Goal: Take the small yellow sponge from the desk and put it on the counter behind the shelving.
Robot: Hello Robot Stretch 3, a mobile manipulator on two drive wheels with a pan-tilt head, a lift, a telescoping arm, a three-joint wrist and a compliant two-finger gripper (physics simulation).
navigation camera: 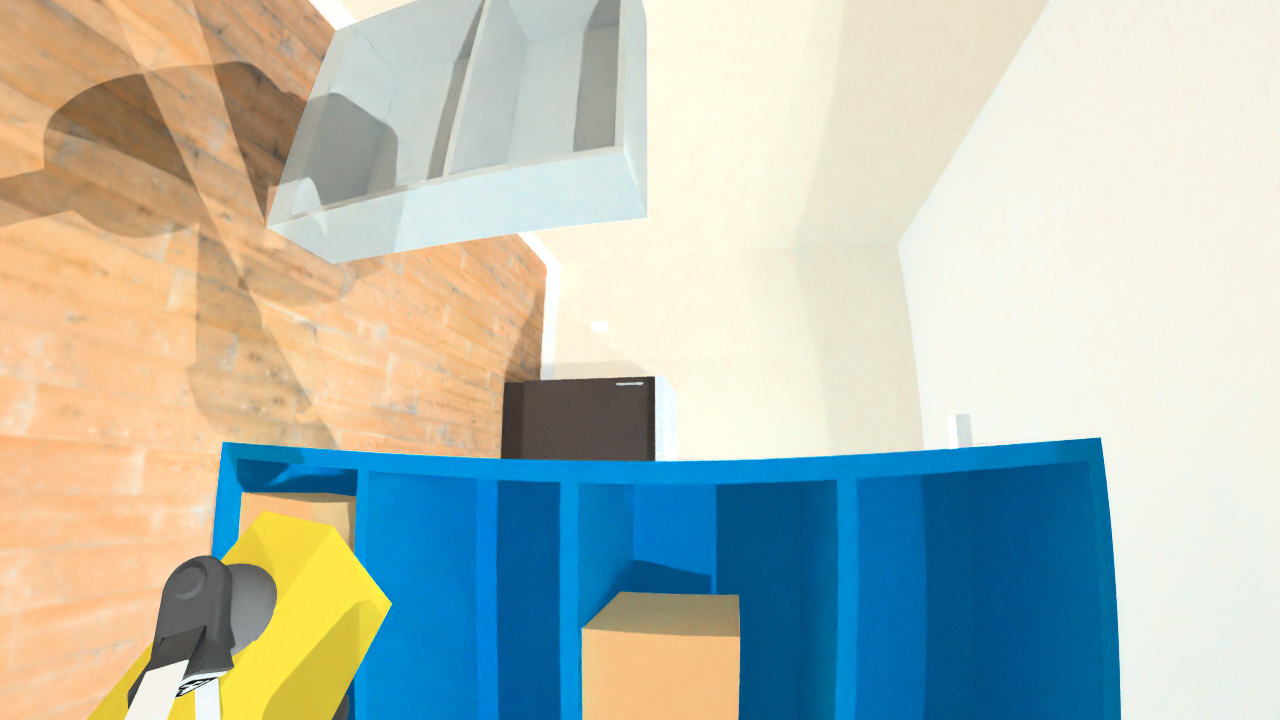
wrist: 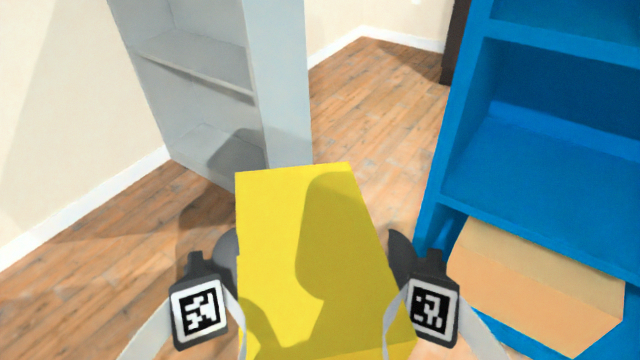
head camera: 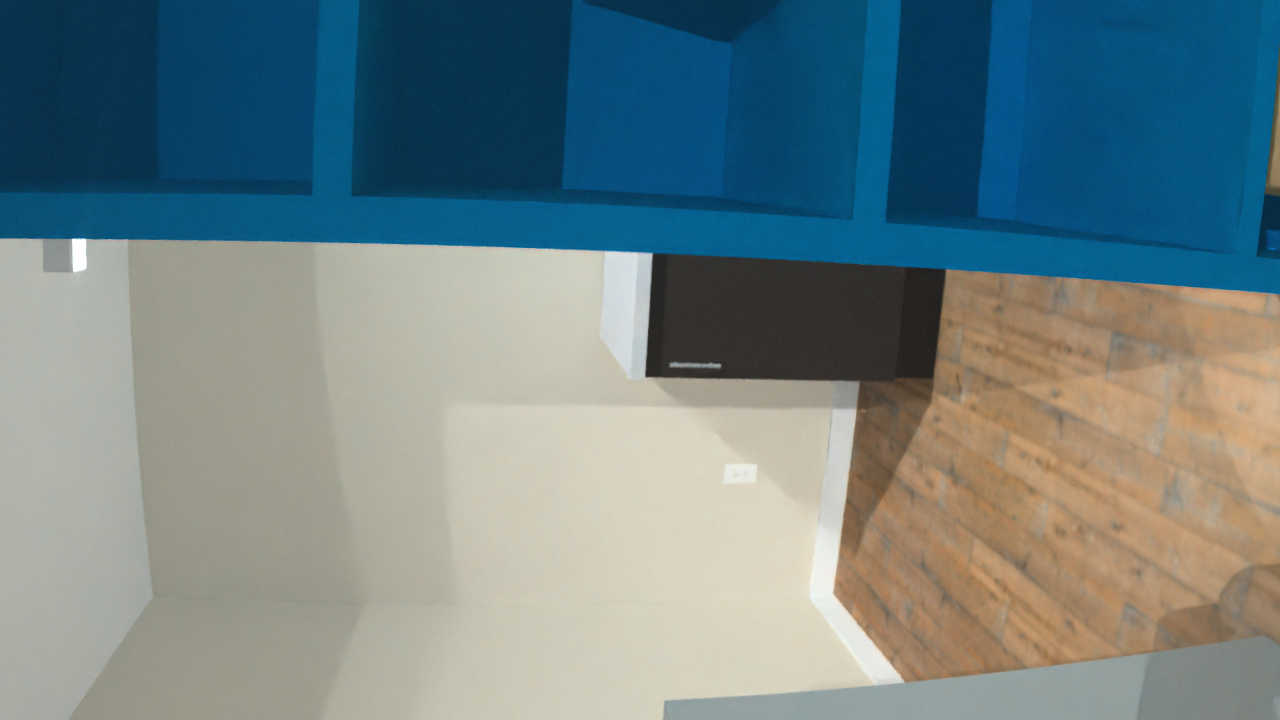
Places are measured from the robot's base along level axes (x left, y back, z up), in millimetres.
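Pixels of known places: gripper, between the fingertips: (navigation camera: 277,634) (wrist: 314,256).
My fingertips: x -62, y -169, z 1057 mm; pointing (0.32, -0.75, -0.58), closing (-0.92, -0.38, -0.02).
Behind a point stands the place of what it marks.
The yellow sponge (navigation camera: 304,573) @[x -25, y -165, z 1089 mm] (wrist: 270,225) @[x -45, y -159, z 1088 mm] is a plain block. In the wrist view it fills the lower middle, between the two dark fingertips. My gripper (wrist: 314,256) @[x -62, y -170, z 1057 mm] is shut on it and holds it in the air above the wooden floor. In the navigation camera view the sponge is at the lower left, in front of the blue shelving (head camera: 537,219) @[x -132, y -803, z 1264 mm] (navigation camera: 698,471) @[x -126, y -805, z 1192 mm] (wrist: 425,220) @[x -132, y -803, z 409 mm]. Behind the shelving stands a dark cabinet with a light top, the counter (head camera: 778,317) @[x -182, y -2407, z 515 mm] (navigation camera: 586,419) @[x -224, y -2396, z 511 mm], partly hidden by the shelving. The desk does not show.
A grey shelf unit (head camera: 939,685) @[x 424, y -1205, z 662 mm] (navigation camera: 501,201) @[x 458, y -1062, z 728 mm] (wrist: 286,85) @[x 450, y -1093, z 606 mm] stands across a gap of wooden floor (head camera: 1074,429) @[x 89, y -1808, z 0 mm] (navigation camera: 429,313) @[x 302, y -1792, z 0 mm] (wrist: 370,105) @[x 357, y -2045, z 0 mm] from the blue shelving. Cardboard boxes (navigation camera: 660,671) (wrist: 530,295) sit in the blue shelving. Beige walls stand behind.
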